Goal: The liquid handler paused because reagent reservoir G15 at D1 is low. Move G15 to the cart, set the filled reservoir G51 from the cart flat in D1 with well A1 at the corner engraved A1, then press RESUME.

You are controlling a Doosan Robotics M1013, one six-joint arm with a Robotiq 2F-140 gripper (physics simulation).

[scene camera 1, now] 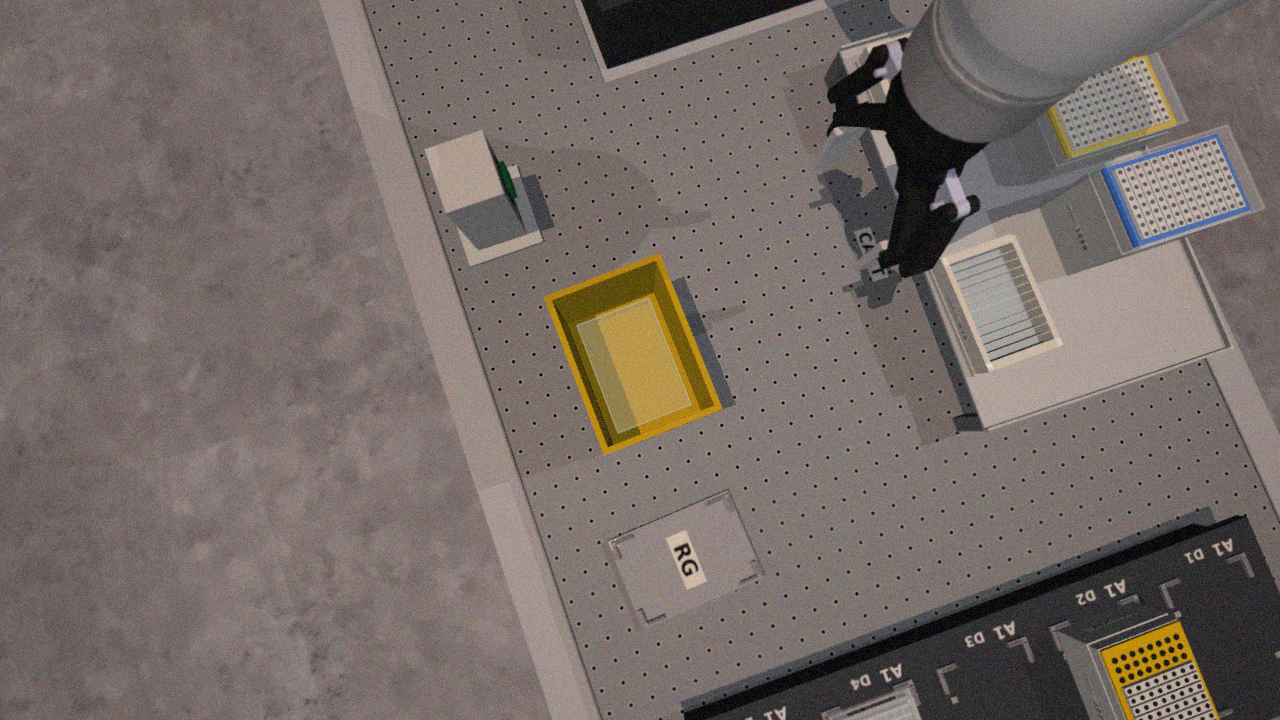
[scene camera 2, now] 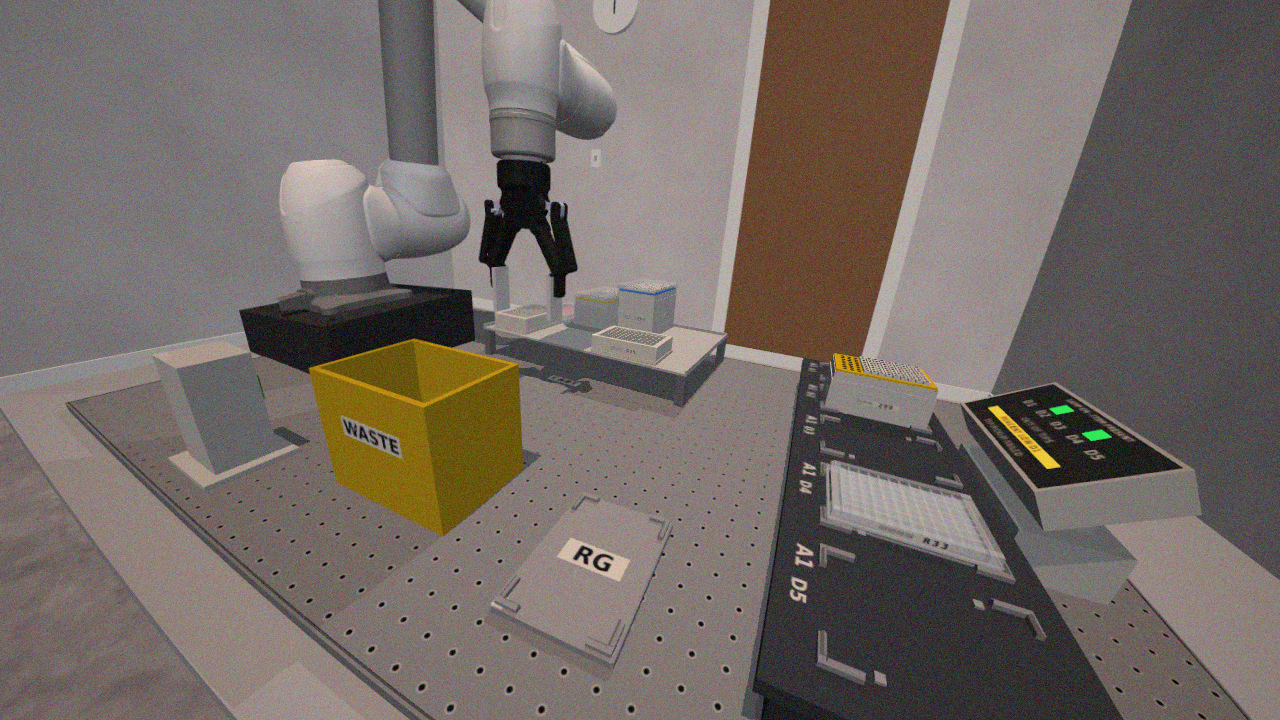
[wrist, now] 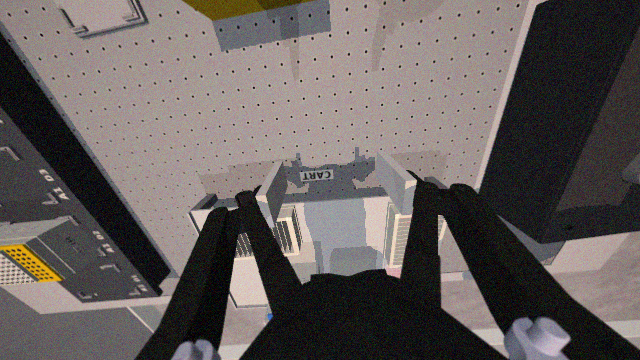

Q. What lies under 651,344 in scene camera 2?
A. A reservoir with pale troughs.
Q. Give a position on a reservoir with red troughs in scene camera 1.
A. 877,94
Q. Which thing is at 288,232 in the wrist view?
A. A reservoir with pale troughs.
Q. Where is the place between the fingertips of my gripper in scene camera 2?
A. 527,314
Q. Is my gripper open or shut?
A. Open.
